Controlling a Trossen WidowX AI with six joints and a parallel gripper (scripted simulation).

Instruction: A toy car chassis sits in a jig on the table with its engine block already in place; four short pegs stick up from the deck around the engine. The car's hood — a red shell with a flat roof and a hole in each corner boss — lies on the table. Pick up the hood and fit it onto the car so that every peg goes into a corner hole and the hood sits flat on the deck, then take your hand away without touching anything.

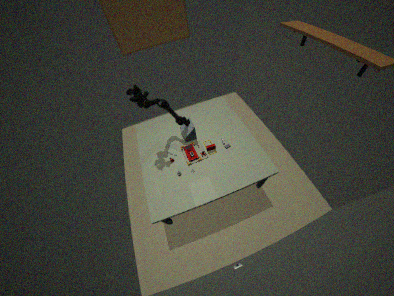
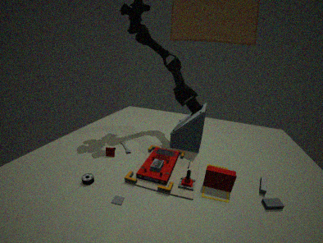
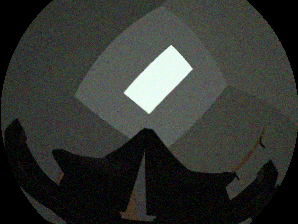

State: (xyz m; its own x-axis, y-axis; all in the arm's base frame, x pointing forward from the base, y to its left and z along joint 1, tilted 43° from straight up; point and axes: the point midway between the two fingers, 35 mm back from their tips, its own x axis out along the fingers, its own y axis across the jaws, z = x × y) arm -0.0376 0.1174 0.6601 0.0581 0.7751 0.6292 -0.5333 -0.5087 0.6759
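Now: the red hood 35 cm ahead of my gripper tip, 50 cm to the left of it and 73 cm below it. Also, from my gripper tip: dark wheel: 50 cm ahead, 10 cm to the left, 75 cm below; then grey engine block: 34 cm ahead, 29 cm to the left, 74 cm below.
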